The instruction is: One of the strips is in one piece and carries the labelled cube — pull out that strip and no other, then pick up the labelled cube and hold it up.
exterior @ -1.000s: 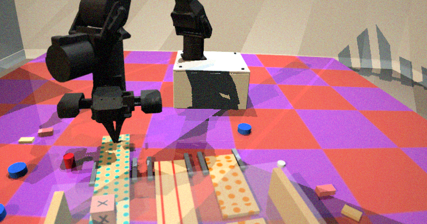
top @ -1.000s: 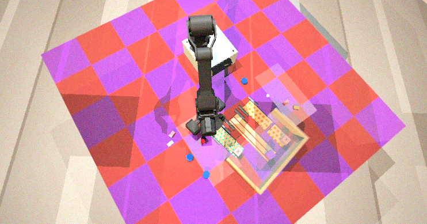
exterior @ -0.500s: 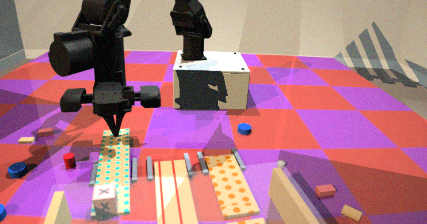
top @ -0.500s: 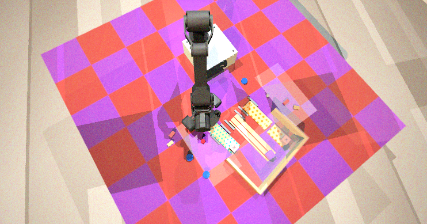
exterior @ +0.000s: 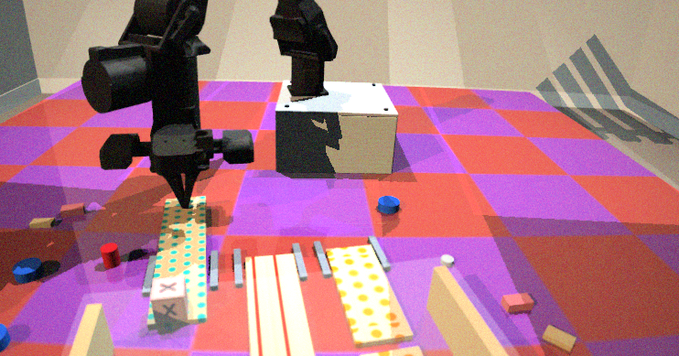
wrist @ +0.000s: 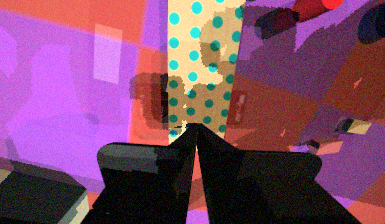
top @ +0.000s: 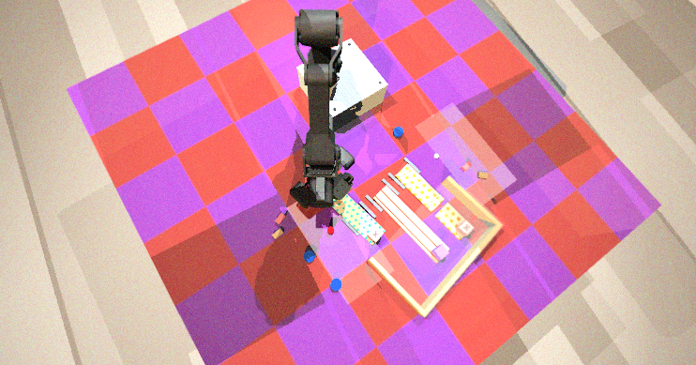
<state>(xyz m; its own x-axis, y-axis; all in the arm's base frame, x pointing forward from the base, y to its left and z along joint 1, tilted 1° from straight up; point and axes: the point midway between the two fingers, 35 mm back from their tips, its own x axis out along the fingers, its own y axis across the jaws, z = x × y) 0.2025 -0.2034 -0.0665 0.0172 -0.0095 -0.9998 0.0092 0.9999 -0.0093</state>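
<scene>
Right now my gripper tip is 9 cm short of the teal-dotted strip. From my gripper tip the other things lie so: red cylinder: 11 cm ahead, 8 cm to the right, 1 cm above.
</scene>
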